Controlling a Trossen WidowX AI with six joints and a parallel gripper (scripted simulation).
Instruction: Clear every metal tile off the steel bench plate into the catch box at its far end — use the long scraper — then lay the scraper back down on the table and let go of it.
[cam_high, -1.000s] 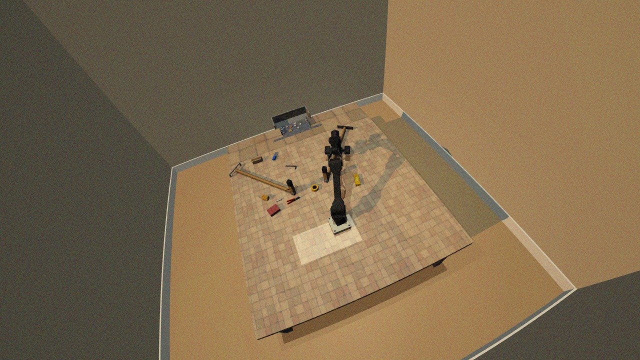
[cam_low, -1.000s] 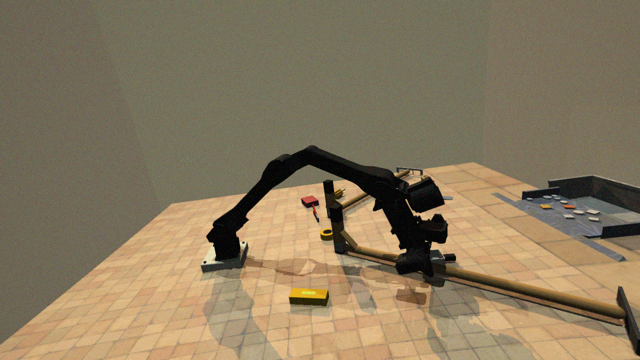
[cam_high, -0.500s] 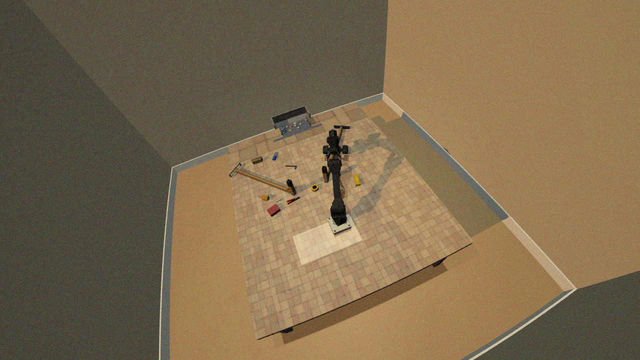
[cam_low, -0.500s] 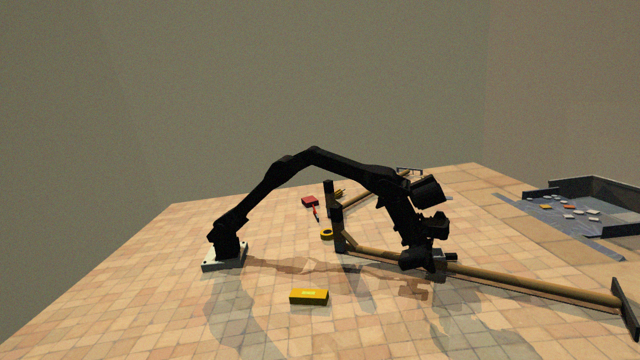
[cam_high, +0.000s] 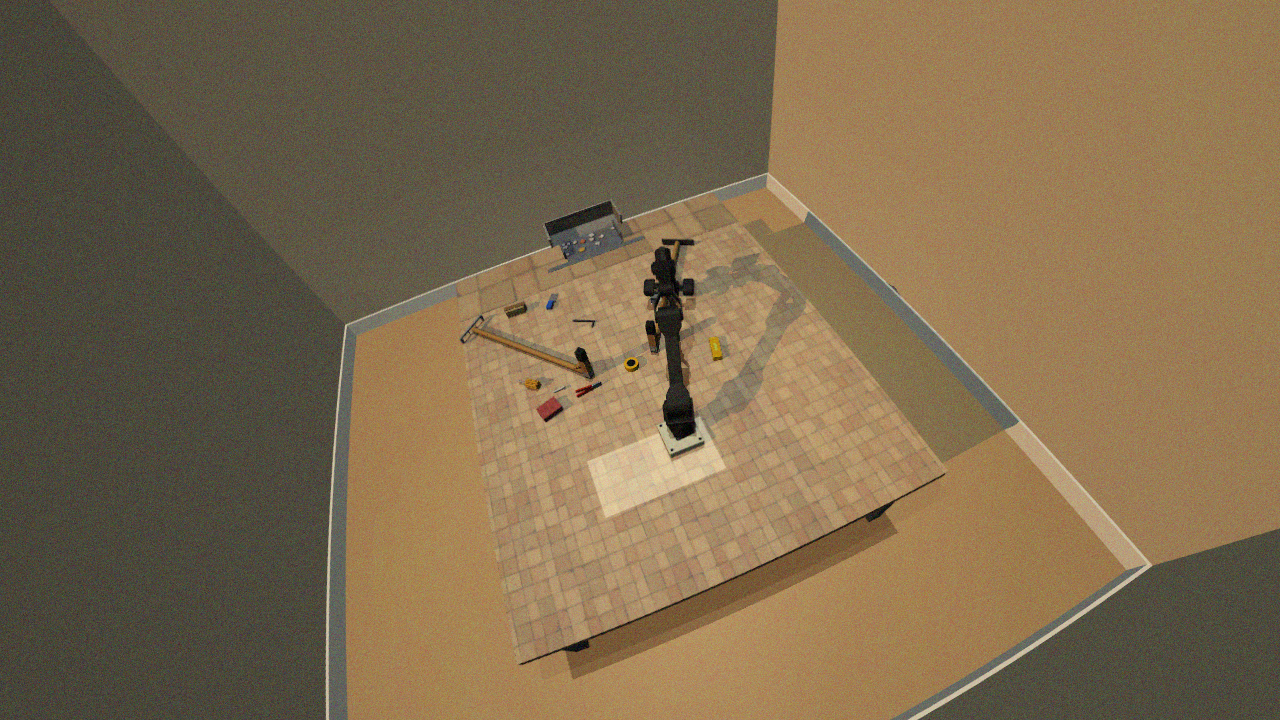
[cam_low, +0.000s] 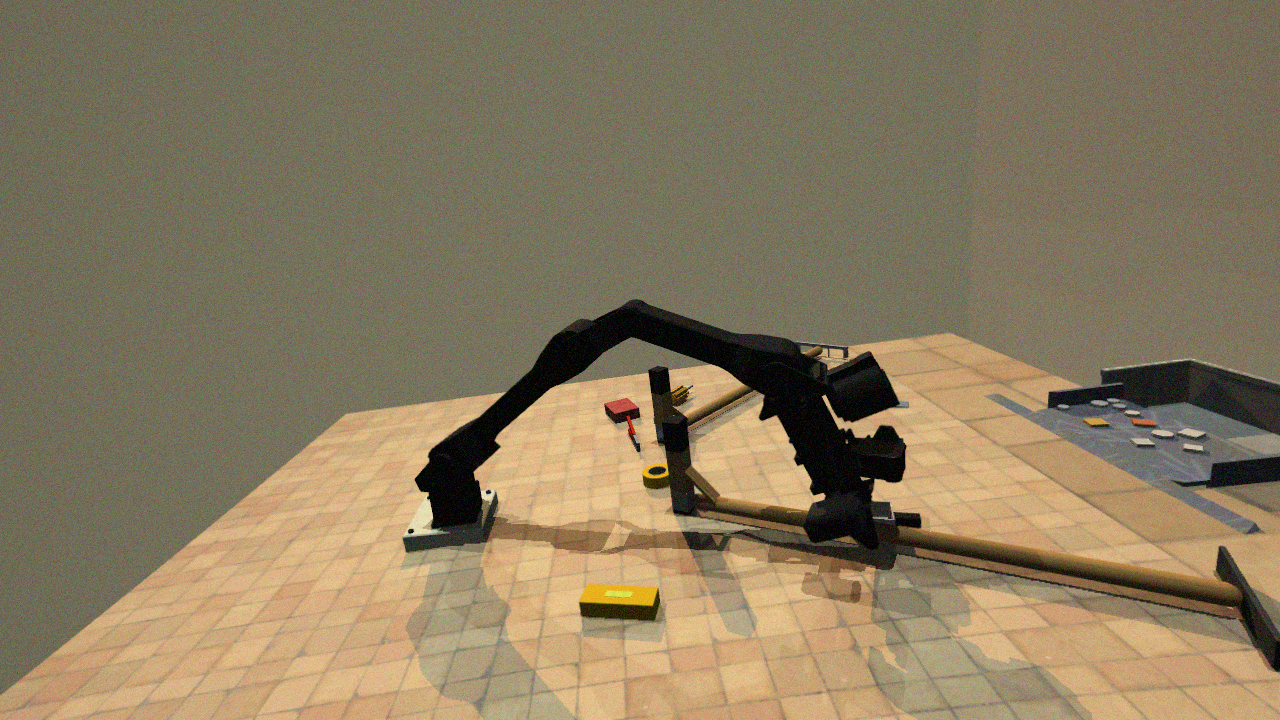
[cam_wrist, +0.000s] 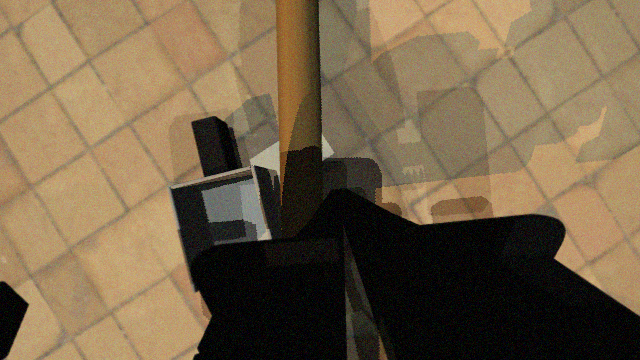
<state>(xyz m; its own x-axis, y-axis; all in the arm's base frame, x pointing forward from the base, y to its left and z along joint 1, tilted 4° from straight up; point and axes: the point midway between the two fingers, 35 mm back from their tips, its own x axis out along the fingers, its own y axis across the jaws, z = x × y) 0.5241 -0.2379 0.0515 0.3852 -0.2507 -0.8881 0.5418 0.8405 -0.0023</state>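
Now: the small grey box 50 mm to the left of my gripper tip and 40 mm ahead of it. The rest, counted from my gripper tip: yellow tape roll 280 mm to the left, 220 mm behind; yellow block 310 mm behind, 10 mm above; hex key 340 mm to the left, 50 mm ahead, 10 mm below.
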